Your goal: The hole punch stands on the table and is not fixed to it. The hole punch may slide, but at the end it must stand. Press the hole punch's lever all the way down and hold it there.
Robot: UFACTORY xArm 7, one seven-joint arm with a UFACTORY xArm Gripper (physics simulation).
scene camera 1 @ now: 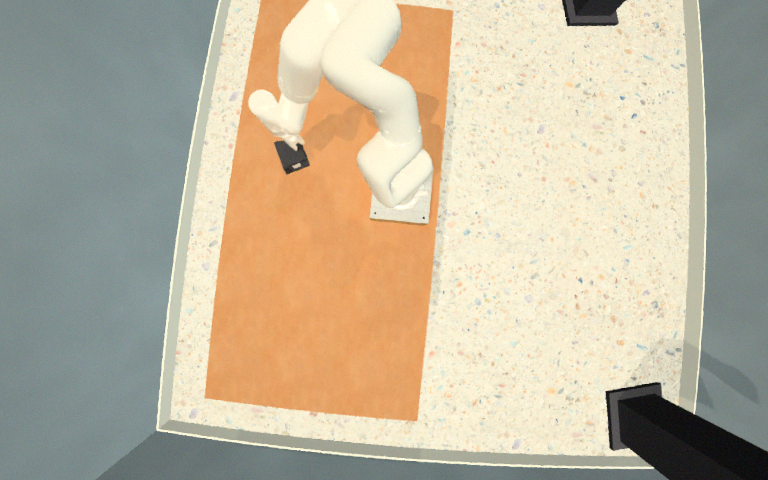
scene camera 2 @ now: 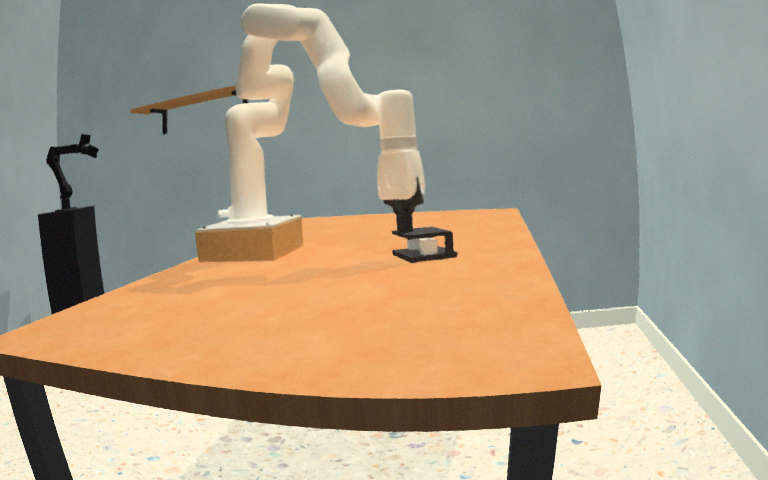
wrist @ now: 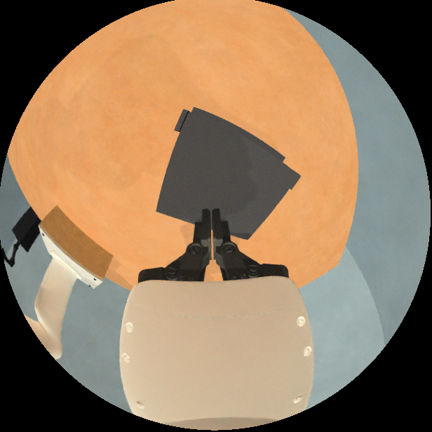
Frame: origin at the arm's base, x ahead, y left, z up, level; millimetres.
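Seen in the pictures: gripper, between the fingertips: [scene camera 1: 298, 147] [scene camera 2: 405, 232]; arm's base, origin of its link: [scene camera 2: 250, 221].
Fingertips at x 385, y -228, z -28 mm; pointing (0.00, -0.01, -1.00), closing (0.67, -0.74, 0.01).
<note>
Offsets run from my fingertips to a thing's top centre. "spot": to the spot under its first point. Level surfaces: height alone.
The black hole punch @(dx +38, dy +12, dz +0 mm) [scene camera 1: 289, 160] [scene camera 2: 424, 254] stands upright on the table. Its flat lever @(dx +34, dy +11, dz +0 mm) [scene camera 2: 430, 231] [wrist: 215, 165] lies about level, roughly parallel to the base, with the white blocks @(spot: dx +44, dy -42, dz -27 mm) [scene camera 2: 428, 246] between lever and base. My gripper [scene camera 2: 404, 230] [wrist: 211, 219] is shut and empty. It points straight down, and its fingertips are on the lever's top near the free end, on the side away from the upright post. In the scene camera 1 view the arm hides most of the gripper. The lever hides the base almost wholly in the wrist view.
The orange table @(dz -56 mm) [scene camera 1: 317, 316] [scene camera 2: 339, 339] [wrist: 125, 75] bears the arm's base block [scene camera 2: 235, 244] [wrist: 75, 240], which stands to one side of the punch. The table's long edge runs near the punch on its other side. A black pedestal [scene camera 2: 70, 254] with a small black arm stands beyond the table.
</note>
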